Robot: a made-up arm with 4 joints.
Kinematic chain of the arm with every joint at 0, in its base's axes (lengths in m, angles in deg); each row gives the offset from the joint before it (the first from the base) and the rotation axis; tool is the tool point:
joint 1: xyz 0 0 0.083 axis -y
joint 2: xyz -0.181 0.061 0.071 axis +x
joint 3: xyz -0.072 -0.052 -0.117 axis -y
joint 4: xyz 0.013 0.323 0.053 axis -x
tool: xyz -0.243 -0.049 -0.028
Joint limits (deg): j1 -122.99..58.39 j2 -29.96..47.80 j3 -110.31..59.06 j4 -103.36..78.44
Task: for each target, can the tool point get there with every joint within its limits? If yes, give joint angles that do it. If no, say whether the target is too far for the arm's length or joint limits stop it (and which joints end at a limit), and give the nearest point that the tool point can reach.
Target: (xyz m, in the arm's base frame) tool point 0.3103 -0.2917 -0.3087
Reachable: no: joint limits stop it (at a limit: joint 1, joint 2, joint 3) | nearest point 0.0704 0.1110 -0.4047 | short by 0.479 m
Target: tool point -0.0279 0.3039 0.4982
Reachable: yes | joints -65.24 2.07 -53.19 -33.40
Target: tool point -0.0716 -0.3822 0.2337
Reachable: no: joint limits stop it (at a limit: joint 2) | nearest point -0.1504 0.1253 0.3997 | short by 0.540 m
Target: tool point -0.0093 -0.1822 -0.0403
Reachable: no: joint limits stop it (at a limit: joint 1, joint 2, joint 3) | nearest point 0.2927 0.1542 0.0158 | short by 0.456 m
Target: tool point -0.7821 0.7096 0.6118
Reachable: no: too far | nearest point -0.4190 0.4045 0.3663 | short by 0.534 m
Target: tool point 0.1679 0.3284 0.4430
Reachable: yes | joints -85.30 6.70 -67.09 -69.69
